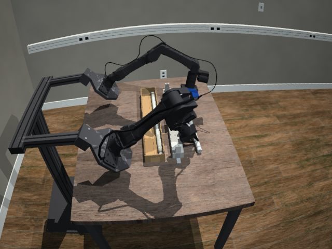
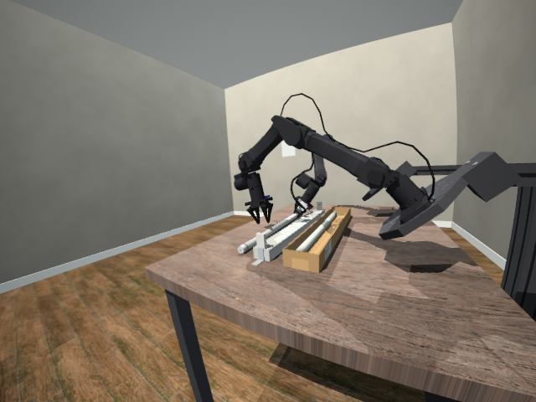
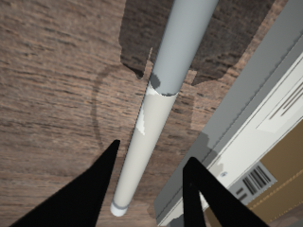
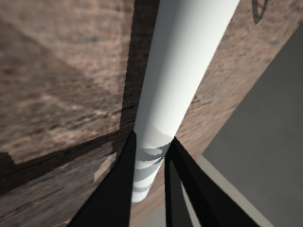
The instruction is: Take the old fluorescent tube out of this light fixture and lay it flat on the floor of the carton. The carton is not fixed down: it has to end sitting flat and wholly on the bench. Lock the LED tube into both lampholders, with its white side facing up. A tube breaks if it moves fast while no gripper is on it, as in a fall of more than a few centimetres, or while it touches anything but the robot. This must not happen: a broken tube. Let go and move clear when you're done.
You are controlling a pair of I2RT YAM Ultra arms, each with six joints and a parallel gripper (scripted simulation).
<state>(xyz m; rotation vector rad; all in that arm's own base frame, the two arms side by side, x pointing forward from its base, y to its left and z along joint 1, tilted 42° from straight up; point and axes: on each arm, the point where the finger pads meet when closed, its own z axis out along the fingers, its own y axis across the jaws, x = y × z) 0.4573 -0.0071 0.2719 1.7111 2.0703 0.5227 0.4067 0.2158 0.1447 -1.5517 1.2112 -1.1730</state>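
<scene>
Right now my left hand is 120 mm to the left of the LED tube, 50 mm above it and 20 mm past it. The rest, counted from my left hand: old fluorescent tube 220 mm behind, 100 mm to the right, 50 mm below; light fixture 130 mm behind, 110 mm to the right, 10 mm below; carton 250 mm behind, 90 mm to the right, 40 mm below.
Right now the LED tube is 30 mm ahead of my right hand, 220 mm to the left of it and 10 mm below it. The rest, counted from my right hand: old fluorescent tube: 170 mm behind, 240 mm to the left; then light fixture: 80 mm behind, 230 mm to the left, 30 mm above; then carton: 200 mm behind, 240 mm to the left, 10 mm above.
</scene>
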